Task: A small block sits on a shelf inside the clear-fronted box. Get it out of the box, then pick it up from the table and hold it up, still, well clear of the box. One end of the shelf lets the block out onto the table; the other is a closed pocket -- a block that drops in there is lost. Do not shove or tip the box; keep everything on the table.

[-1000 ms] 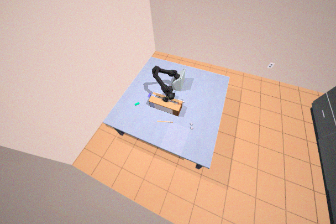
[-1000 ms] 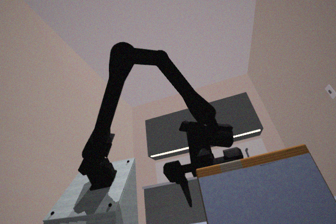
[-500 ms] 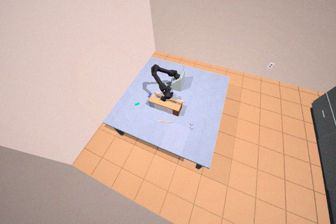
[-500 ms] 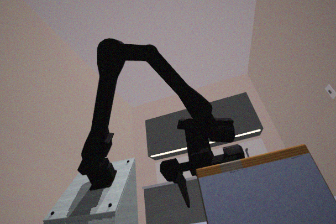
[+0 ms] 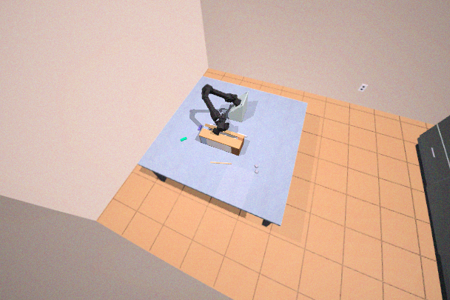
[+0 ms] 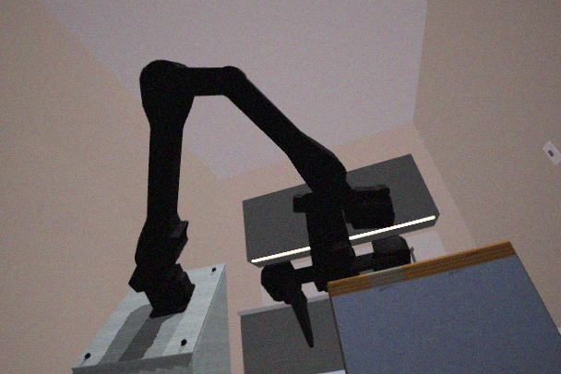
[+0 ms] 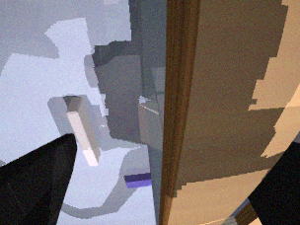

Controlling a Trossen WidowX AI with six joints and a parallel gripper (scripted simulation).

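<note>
My gripper tip is now 5 cm short of the brown block and 3 cm to the left of it. Also, from my gripper tip: thin wooden stick 28 cm ahead, 12 cm to the left, 8 cm below; then clear-fronted box 4 cm ahead, 7 cm to the left, 2 cm below; then purple block 2 cm behind, 20 cm to the right, 8 cm below.
</note>
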